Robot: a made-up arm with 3 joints. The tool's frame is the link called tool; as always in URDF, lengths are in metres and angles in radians. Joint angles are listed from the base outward. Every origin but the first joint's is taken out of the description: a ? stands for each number. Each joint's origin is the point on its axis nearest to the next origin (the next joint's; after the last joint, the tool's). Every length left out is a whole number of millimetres.
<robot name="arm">
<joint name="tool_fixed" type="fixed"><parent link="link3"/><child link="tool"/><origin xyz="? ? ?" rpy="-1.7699 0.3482 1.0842"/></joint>
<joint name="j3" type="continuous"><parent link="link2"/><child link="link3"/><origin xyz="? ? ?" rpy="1.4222 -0.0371 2.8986"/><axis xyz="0 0 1"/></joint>
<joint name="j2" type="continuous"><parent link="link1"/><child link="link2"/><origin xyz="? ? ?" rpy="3.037 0.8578 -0.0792"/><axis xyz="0 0 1"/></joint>
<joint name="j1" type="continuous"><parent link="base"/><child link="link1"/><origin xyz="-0.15 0.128 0.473" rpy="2.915 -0.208 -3.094"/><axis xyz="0 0 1"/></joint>
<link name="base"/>
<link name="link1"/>
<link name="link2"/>
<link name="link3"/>
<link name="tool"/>
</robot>
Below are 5 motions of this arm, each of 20 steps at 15 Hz.
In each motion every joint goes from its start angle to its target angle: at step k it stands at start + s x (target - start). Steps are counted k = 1, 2, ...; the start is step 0. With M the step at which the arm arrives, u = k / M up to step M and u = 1 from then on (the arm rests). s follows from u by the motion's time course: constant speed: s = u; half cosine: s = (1 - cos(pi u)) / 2; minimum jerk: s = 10 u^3 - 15 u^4 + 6 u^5.
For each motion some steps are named. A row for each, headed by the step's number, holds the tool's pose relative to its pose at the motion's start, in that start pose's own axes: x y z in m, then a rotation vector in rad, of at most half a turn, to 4 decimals.
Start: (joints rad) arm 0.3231 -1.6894 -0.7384
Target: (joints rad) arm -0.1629 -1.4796 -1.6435
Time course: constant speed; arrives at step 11
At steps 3, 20:
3: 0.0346 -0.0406 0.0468 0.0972 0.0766 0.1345
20: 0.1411 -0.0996 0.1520 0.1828 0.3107 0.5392

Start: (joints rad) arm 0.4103 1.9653 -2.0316
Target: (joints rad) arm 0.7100 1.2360 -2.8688
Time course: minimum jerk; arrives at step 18
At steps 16, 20:
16: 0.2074 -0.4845 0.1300 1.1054 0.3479 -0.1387
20: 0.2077 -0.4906 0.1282 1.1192 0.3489 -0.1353

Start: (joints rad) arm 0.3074 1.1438 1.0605
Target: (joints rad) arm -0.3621 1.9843 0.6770
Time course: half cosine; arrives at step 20
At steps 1, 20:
1: 0.0017 -0.0034 0.0027 0.0085 0.0016 -0.0030
20: 0.1741 -0.7272 0.0087 1.4153 0.2825 -0.4174

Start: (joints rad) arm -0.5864 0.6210 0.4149
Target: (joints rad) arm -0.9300 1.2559 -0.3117
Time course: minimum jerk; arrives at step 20
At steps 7, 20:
7: 0.0043 -0.1164 0.0633 0.2434 0.0770 0.0940
20: 0.0949 -0.5272 0.0787 0.9559 0.3241 0.6029

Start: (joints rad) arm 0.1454 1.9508 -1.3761
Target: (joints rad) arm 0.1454 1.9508 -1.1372
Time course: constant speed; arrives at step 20
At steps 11, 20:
11: -0.0290 0.0166 -0.0291 -0.0448 -0.1211 -0.0244
20: -0.0496 0.0297 -0.0559 -0.0815 -0.2201 -0.0444

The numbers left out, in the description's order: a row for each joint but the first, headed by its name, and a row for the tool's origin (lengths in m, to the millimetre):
tool: -0.327 -0.083 0
j3: -0.09 -0.252 0
j2: 0.322 -0.138 0

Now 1 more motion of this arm.
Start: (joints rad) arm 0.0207 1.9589 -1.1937
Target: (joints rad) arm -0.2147 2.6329 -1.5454
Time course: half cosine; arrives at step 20
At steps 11, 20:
11: -0.1199 -0.0840 0.0453 0.0366 0.1226 0.5224
20: -0.1804 -0.1559 0.0729 0.0192 0.2037 0.9007

